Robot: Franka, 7 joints.
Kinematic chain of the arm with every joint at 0, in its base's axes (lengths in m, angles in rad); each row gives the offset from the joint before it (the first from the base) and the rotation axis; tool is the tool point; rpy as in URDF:
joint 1: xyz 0 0 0.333 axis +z
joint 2: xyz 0 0 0 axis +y
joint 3: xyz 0 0 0.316 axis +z
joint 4: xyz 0.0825 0 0 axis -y
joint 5: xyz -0.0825 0 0.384 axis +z
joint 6: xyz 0 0 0 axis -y
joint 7: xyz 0.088 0 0 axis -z
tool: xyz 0 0 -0.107 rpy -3.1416 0 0
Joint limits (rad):
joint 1: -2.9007..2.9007
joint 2: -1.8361..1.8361
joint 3: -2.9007..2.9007
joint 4: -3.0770..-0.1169
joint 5: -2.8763..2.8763
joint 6: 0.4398..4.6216
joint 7: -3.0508..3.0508
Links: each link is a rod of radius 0.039 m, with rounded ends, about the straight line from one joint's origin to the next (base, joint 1, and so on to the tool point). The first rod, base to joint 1, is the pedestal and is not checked.
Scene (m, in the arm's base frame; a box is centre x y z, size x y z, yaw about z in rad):
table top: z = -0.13
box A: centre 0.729 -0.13 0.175 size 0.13 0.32 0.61 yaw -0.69
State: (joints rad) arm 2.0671 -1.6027 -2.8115 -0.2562 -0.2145 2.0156 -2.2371
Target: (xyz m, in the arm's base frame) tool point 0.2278 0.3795 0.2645
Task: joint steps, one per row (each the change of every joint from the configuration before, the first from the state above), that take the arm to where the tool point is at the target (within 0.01 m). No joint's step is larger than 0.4 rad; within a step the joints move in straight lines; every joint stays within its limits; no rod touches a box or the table.
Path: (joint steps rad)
1: -0.2010 0.2546 0.2855 -0.3595 -0.1843 -0.1040 -0.1162
2: -0.2011 0.2547 0.2854 -0.3595 -0.1844 -0.1040 -0.1163
3: -0.2010 0.2546 0.2855 -0.3595 -0.1843 -0.1039 -0.1162
4: -0.2011 0.2546 0.2855 -0.3595 -0.1844 -0.1040 -0.1163
5: -0.2010 0.2547 0.2854 -0.3595 -0.1843 -0.1040 -0.1162
6: -0.2011 0.2546 0.2855 -0.3594 -0.1844 -0.1040 -0.1163
7: -0.2010 0.2546 0.2855 -0.3595 -0.1843 -0.1040 -0.1162
8: 0.3493 -0.3665 -0.2142 0.1911 0.3098 0.0481 0.1384
9: 0.3494 -0.3666 -0.2142 0.1911 0.3098 0.0480 0.1384
10: 0.3493 -0.3666 -0.2142 0.1911 0.3098 0.0481 0.1383
11: 0.3493 -0.3665 -0.2142 0.1911 0.3098 0.0480 0.1384
12: 0.3494 -0.3666 -0.2142 0.1911 0.3098 0.0481 0.1384
13: 0.2842 0.0521 0.1496 -0.3188 0.0020 -0.1174 0.1218

